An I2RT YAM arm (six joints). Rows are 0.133 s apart.
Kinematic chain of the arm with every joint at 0, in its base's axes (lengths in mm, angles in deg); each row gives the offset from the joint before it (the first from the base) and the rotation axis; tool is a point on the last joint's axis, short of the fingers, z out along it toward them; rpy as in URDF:
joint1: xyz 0 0 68 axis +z
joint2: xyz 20 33.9 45.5 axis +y
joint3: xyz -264 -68.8 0 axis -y
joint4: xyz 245 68.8 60 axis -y
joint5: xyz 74 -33.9 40.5 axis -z
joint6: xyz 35.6 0 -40.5 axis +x
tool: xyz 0 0 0 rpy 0 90 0
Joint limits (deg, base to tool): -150..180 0..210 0..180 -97..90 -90..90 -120..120
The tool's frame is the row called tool.
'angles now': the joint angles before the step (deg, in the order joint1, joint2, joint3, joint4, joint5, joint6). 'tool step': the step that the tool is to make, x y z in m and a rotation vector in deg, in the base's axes. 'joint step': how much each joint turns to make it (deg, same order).
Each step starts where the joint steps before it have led.
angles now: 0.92 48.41 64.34 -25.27 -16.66 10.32
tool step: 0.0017 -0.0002 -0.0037 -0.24 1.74 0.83
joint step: -0.28 0.45 0.02 -1.45 -1.06 -0.43
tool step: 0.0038 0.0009 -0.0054 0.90 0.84 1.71
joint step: -0.09 0.41 -1.02 0.77 -1.95 0.56
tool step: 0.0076 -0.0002 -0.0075 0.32 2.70 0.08
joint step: -0.14 1.46 -0.35 -0.79 -0.29 0.30
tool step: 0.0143 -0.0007 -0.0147 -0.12 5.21 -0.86
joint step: -0.11 2.96 -0.47 -1.74 0.75 0.15
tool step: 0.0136 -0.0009 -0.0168 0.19 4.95 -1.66
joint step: -0.04 2.81 -1.06 -0.81 1.43 0.85
